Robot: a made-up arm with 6 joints.
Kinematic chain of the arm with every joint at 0, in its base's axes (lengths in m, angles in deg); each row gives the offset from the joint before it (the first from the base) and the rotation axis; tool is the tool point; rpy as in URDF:
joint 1: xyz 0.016 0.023 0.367 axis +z
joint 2: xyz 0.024 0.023 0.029 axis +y
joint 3: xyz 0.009 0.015 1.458 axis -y
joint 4: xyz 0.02 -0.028 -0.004 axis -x
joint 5: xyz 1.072 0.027 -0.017 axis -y
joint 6: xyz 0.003 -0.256 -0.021 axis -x
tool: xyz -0.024 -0.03 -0.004 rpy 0 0 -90
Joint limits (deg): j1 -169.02..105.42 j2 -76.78..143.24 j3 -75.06..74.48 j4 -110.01..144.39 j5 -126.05..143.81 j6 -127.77..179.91
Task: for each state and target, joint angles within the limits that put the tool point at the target. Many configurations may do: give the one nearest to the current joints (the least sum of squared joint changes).
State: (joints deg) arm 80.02 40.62 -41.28 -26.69 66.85 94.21
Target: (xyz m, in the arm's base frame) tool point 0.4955 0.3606 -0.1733
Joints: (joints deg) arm 53.28 89.77 -51.52 -26.41 67.94 93.07
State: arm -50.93 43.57 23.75 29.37 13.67 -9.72
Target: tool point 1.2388 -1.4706 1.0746
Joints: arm -43.44 38.39 9.86 26.31 13.26 -9.99
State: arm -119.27 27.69 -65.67 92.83 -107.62 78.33
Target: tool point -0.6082 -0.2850 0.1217
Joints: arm -151.89 62.38 -73.02 82.12 -109.12 78.65
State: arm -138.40 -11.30 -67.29 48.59 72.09 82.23
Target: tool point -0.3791 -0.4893 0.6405
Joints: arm -114.15 23.25 -74.77 56.09 72.65 82.45
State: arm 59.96 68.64 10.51 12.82 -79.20 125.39
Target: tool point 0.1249 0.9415 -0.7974
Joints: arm 95.82 99.60 -22.64 8.09 -79.47 126.63
